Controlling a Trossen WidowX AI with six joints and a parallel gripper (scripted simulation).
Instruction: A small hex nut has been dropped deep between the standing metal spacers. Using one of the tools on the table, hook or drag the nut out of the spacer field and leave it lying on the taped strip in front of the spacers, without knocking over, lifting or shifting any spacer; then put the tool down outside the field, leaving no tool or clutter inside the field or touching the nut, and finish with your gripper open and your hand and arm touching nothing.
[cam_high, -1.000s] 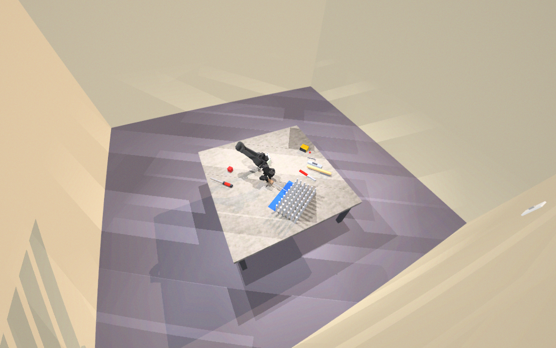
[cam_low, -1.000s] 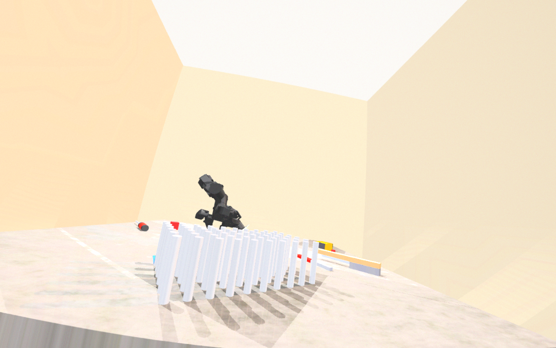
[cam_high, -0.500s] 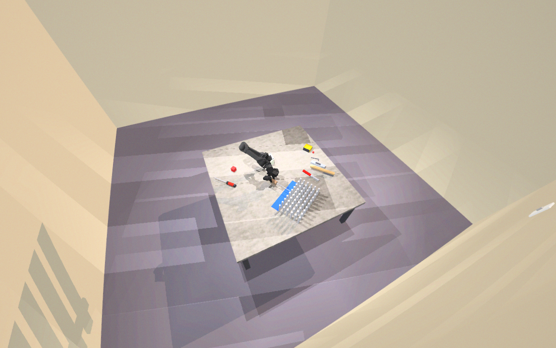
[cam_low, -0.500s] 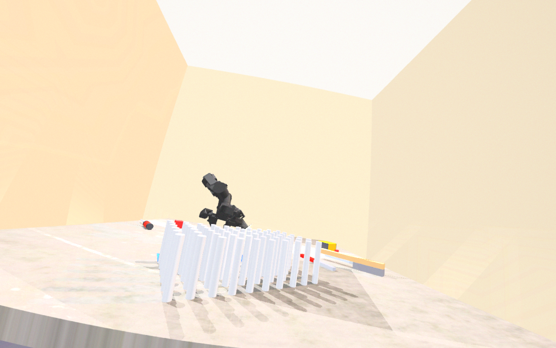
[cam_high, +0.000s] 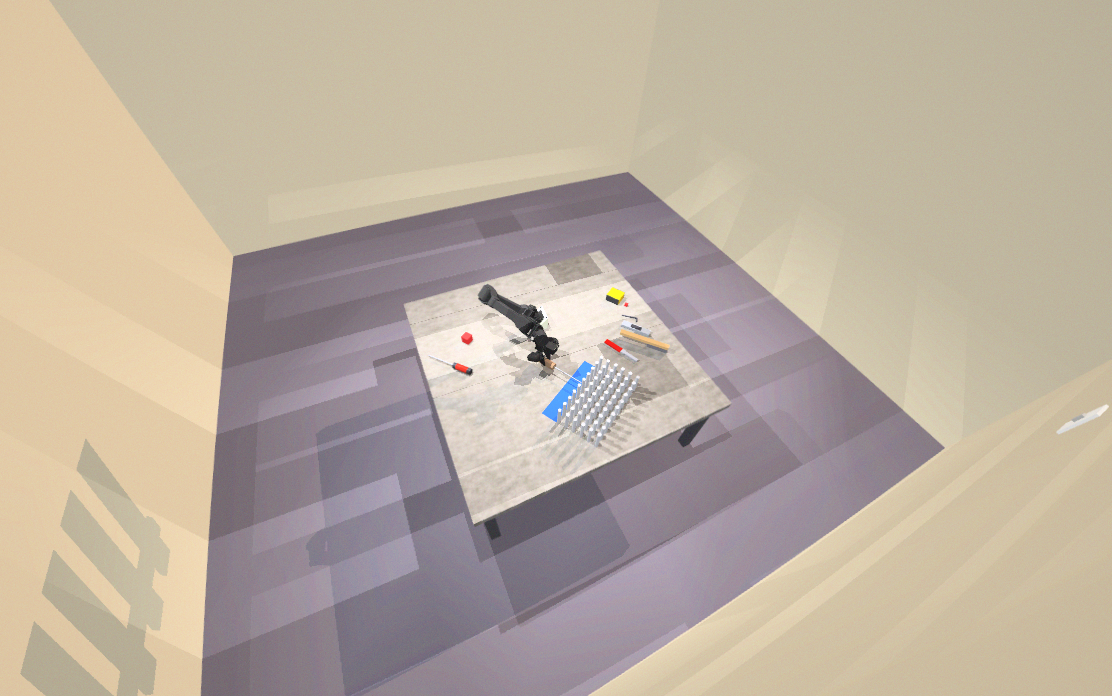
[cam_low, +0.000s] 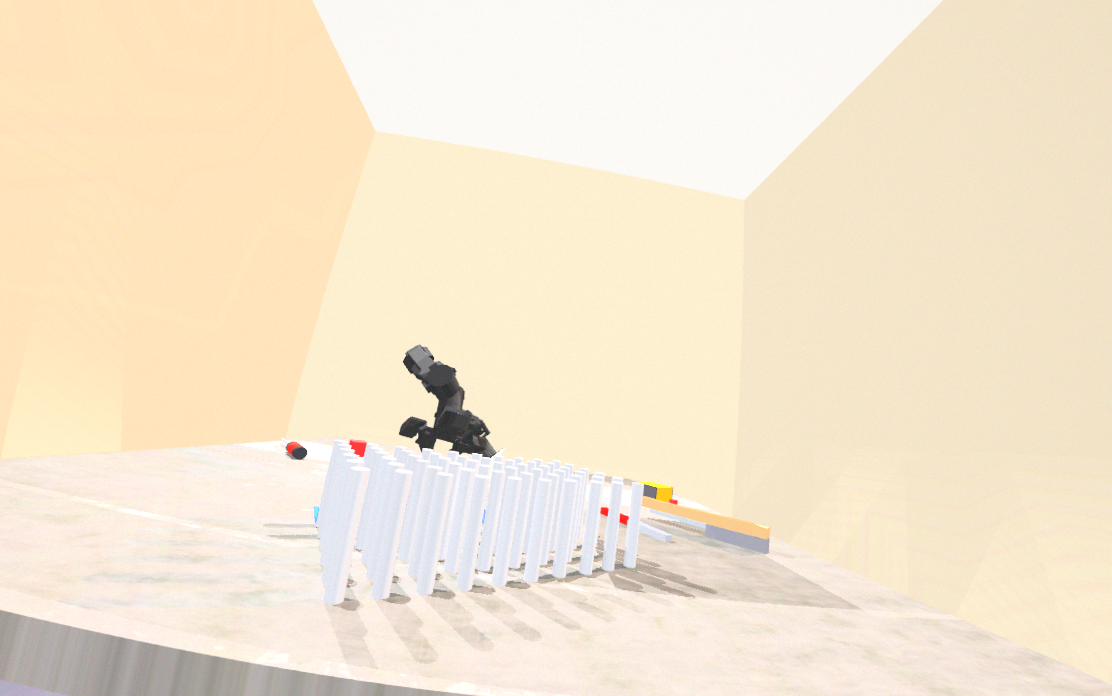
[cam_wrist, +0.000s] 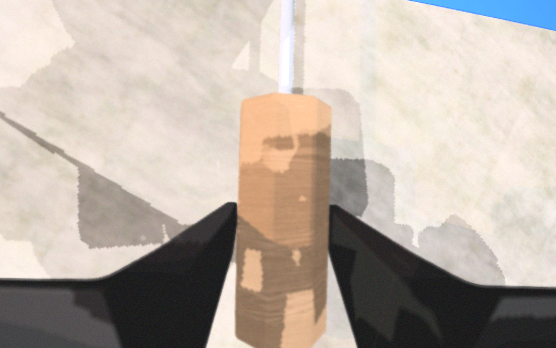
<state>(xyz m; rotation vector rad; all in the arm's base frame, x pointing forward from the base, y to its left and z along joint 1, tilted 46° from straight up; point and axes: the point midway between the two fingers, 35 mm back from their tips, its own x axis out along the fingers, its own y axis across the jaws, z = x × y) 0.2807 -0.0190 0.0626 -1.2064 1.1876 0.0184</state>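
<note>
My gripper tip is now 160 mm short of the blue taped strip, 70 mm to the right of it and 40 mm above it. From my gripper tip the other things lie so: red-handled tool 30 mm ahead, 410 mm to the left, 30 mm below; then tool with pale metal rod 80 mm ahead, 60 mm to the left; then red block 290 mm behind, 340 mm to the right, 20 mm below.
</note>
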